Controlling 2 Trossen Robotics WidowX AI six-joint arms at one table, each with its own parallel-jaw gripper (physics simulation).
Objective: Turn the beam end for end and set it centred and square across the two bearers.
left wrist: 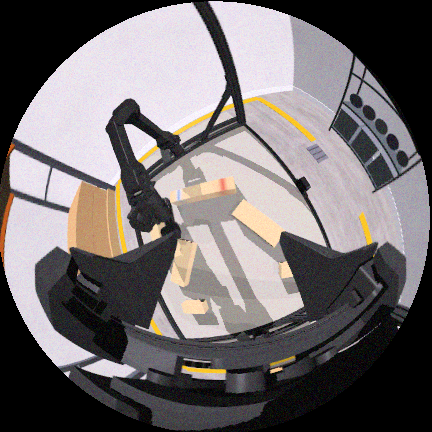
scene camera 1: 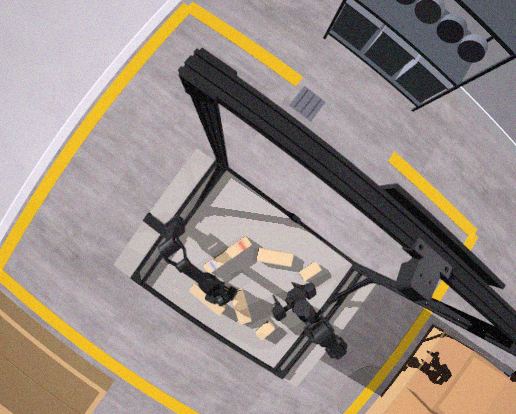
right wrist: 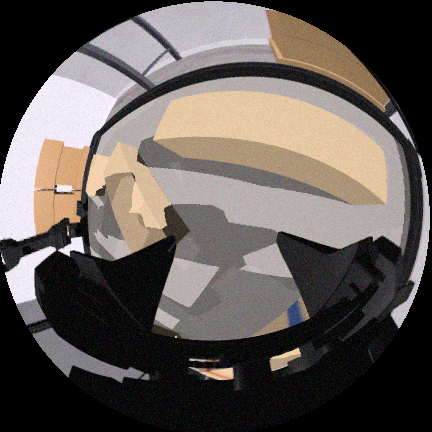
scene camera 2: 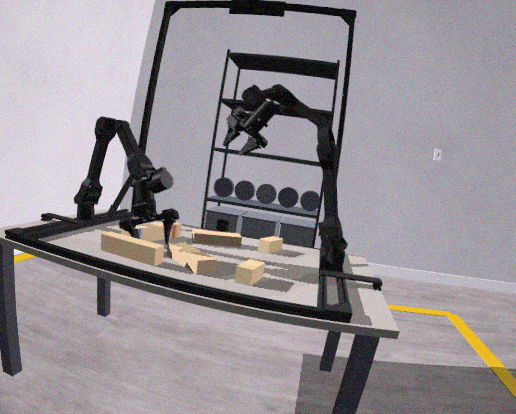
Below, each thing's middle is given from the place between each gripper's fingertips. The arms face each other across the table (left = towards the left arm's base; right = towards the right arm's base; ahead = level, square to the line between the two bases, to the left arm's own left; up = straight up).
Now: the beam (right wrist: 297,312) 310 mm below my left hand, 230 mm to the right of it and 60 mm ahead of it.
My right gripper is now 16 cm past the beam, 8 cm to the left of it and 1 cm below it.
